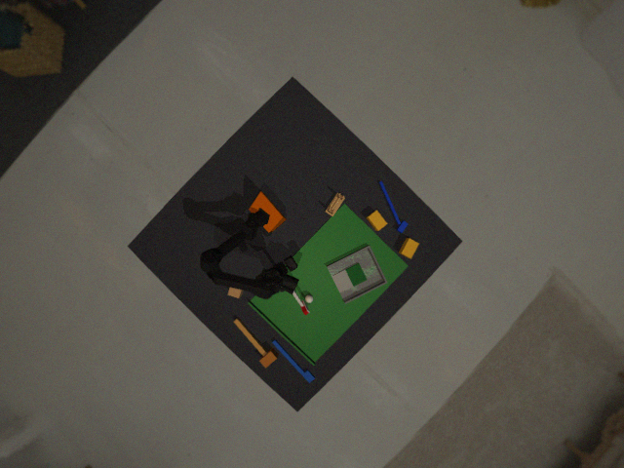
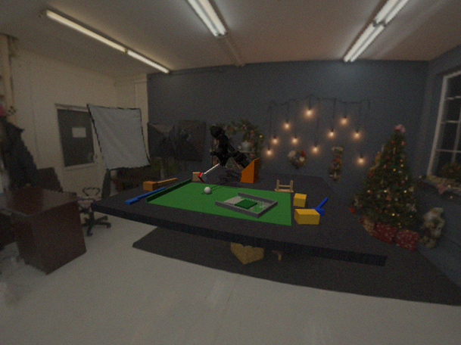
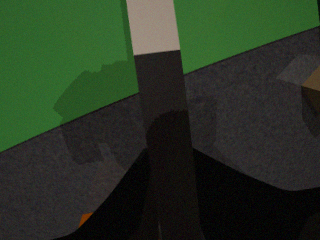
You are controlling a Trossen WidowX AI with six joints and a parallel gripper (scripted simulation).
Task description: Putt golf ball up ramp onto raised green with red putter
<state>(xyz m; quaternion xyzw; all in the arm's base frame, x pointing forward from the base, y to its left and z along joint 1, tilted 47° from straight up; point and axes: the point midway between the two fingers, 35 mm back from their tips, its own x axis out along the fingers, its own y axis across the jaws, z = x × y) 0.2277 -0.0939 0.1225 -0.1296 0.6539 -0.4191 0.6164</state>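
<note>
Now: gripper tip 11 cm short of the red putter, 4 cm to the left of it and 1 cm above it. Round my gripper tip: white golf ball (22 cm ahead, 12 cm below, 5 cm to the right); green mat (26 cm ahead, 14 cm below, 7 cm to the left); tan block (24 cm to the right, 11 cm below, 11 cm behind).
</note>
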